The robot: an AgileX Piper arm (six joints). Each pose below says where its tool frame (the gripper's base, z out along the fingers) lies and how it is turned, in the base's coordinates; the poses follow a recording.
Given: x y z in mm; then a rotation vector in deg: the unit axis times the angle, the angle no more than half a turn.
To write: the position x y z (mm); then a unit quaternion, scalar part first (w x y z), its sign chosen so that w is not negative. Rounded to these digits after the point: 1 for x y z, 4 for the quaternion.
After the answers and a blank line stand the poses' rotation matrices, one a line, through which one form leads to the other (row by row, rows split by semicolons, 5 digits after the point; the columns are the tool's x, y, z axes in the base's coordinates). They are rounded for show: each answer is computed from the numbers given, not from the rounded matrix.
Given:
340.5 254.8 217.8 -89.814 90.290 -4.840
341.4 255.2 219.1 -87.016 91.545 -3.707
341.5 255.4 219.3 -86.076 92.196 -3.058
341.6 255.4 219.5 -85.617 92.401 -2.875
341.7 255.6 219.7 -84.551 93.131 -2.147
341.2 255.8 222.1 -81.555 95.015 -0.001
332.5 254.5 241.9 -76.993 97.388 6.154
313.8 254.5 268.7 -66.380 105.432 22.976
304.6 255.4 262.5 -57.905 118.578 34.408
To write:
340.5 254.8 217.8 0.4427 -0.6319 0.6352 -0.0341
341.4 255.2 219.1 0.4512 -0.6146 0.6466 -0.0262
341.5 255.4 219.3 0.4527 -0.6083 0.6516 -0.0216
341.6 255.4 219.5 0.4540 -0.6054 0.6534 -0.0203
341.7 255.6 219.7 0.4555 -0.5983 0.6590 -0.0152
341.2 255.8 222.1 0.4601 -0.5783 0.6737 0.0000
332.5 254.5 241.9 0.4672 -0.5477 0.6927 0.0438
313.8 254.5 268.7 0.4486 -0.4683 0.7438 0.1621
304.6 255.4 262.5 0.3716 -0.3942 0.8073 0.2342

0.19060 -0.77268 0.60551; -0.83298 0.19908 0.51624; -0.51944 -0.60277 -0.60568
0.16257 -0.77107 0.61565; -0.81832 0.24325 0.52075; -0.55129 -0.58846 -0.59144
0.14996 -0.77318 0.61621; -0.81231 0.25894 0.52259; -0.56362 -0.57892 -0.58923
0.14529 -0.77273 0.61788; -0.80965 0.26607 0.52314; -0.56864 -0.57627 -0.58699
0.13092 -0.77476 0.61856; -0.80244 0.28359 0.52504; -0.58220 -0.56509 -0.58456
0.09217 -0.77922 0.61994; -0.77923 0.33116 0.53210; -0.61993 -0.53212 -0.57666
0.03638 -0.79969 0.59931; -0.71789 0.39628 0.57236; -0.69520 -0.45106 -0.55968
-0.15891 -0.84200 0.51554; -0.55114 0.50890 0.66126; -0.81914 -0.17906 -0.54493
-0.41305 -0.81053 0.41525; -0.46236 0.57947 0.67115; -0.78461 0.08522 -0.61411

